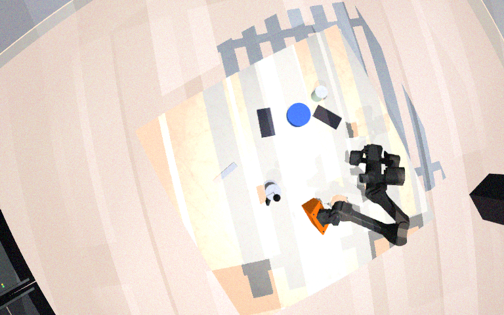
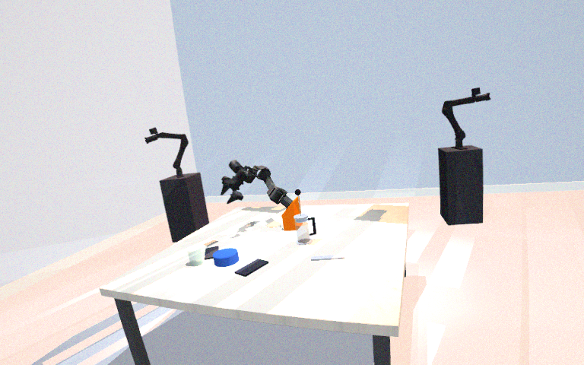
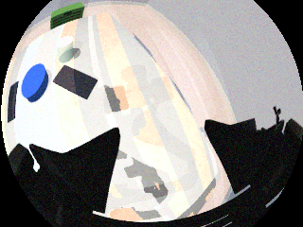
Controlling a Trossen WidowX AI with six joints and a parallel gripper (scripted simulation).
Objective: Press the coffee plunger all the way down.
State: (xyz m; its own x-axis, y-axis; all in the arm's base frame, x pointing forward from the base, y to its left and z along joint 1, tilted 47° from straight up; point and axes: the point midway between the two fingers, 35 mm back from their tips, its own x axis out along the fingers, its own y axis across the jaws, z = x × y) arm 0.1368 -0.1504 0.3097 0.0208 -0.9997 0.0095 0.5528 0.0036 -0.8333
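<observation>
My gripper tip is now 100 mm short of the coffee press, 470 mm to the right of it and 100 mm above it. Round my gripper tip: thin pale strip (320 mm ahead, 600 mm to the left, 230 mm below).
</observation>
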